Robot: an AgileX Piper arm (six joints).
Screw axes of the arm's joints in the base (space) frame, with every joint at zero. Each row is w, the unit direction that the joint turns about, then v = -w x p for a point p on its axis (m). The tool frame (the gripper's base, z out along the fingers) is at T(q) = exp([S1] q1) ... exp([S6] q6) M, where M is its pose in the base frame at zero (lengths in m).
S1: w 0 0 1 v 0.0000 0.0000 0.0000
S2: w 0 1 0 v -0.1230 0.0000 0.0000
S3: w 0 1 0 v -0.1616 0.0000 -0.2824
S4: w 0.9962 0 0.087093 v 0.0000 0.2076 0.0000
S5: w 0 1 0 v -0.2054 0.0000 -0.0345
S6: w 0.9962 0 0.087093 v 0.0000 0.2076 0.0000
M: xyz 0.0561 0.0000 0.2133 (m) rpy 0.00 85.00 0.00 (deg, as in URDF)
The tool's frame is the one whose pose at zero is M.
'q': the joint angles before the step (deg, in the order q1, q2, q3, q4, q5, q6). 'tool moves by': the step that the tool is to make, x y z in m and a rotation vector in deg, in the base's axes. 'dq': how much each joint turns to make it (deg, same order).
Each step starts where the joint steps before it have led.
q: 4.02, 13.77, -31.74, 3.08, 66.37, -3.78
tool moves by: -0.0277, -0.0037, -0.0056, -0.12, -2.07, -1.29
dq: -0.04, -7.89, 0.00, -1.28, 5.78, 1.33
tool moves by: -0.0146, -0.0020, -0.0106, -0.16, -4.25, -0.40
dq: 0.02, -6.61, 1.81, -0.65, 0.56, 0.12
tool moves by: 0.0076, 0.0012, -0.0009, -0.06, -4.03, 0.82
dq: 0.06, -0.23, 1.71, 0.50, -5.47, -1.02
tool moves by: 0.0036, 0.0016, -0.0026, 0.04, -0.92, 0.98
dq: -0.04, -0.02, 1.11, 0.95, -1.97, -1.02
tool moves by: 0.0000, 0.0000, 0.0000, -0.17, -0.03, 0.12
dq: 0.01, 0.00, 0.00, 0.00, -0.01, -0.20
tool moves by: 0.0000, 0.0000, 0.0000, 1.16, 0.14, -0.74
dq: -0.01, 0.00, 0.00, 0.00, 0.00, 1.38
